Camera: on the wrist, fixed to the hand. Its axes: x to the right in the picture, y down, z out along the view.
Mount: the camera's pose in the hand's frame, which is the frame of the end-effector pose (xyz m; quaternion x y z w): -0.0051 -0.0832 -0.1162 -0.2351 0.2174 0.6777 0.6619
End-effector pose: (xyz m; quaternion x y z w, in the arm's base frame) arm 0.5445 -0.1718 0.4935 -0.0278 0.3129 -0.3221 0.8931
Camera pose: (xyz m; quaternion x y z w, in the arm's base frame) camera 0.4280 -0.2169 0.4239 0.0537 0.4958 0.4596 0.7349
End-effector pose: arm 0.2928 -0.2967 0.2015 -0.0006 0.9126 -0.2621 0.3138
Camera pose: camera 0.2167 -0.3121 0.3216 0.6013 0.7343 0.2536 0.1868
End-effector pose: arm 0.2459 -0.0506 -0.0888 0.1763 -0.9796 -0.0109 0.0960
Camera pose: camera 0.3015 -0.1254 0.0197 -0.5674 -0.7445 -0.1341 0.3253
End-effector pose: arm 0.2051 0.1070 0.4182 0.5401 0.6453 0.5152 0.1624
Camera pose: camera 0.0739 0.0552 0.3949 -0.6447 0.0247 -0.7203 0.2550
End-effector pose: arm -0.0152 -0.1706 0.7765 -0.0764 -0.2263 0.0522 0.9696
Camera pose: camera 0.0377 -0.2675 0.6857 -0.4433 0.1005 0.6219 0.6377
